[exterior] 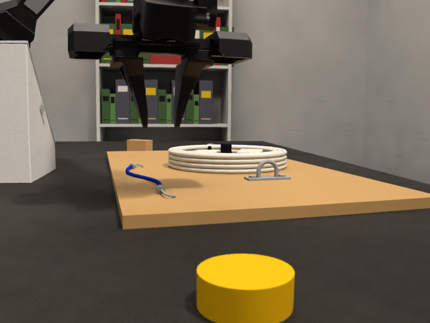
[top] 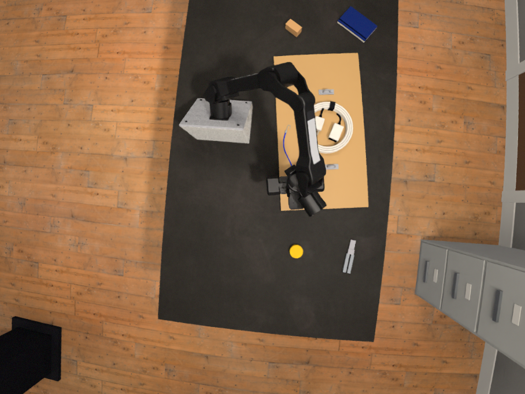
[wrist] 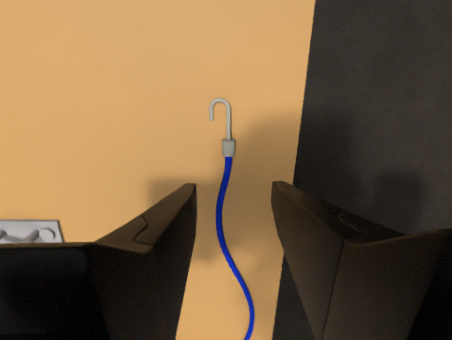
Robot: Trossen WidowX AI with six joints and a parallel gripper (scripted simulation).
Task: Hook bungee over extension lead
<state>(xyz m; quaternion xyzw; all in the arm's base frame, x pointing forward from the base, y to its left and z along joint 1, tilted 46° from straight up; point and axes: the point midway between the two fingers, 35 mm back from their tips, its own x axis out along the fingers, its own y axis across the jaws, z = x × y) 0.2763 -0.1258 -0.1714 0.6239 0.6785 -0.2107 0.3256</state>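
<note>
My hand is 90 mm short of the tan board, 230 mm to the right of it and 110 mm above it. From my hand the other things lie so: block 60 mm behind, 650 mm to the left, 100 mm below; yellow puck 40 mm ahead, 250 mm to the right, 110 mm below; grey clip 260 mm ahead, 240 mm to the right, 110 mm below.
</note>
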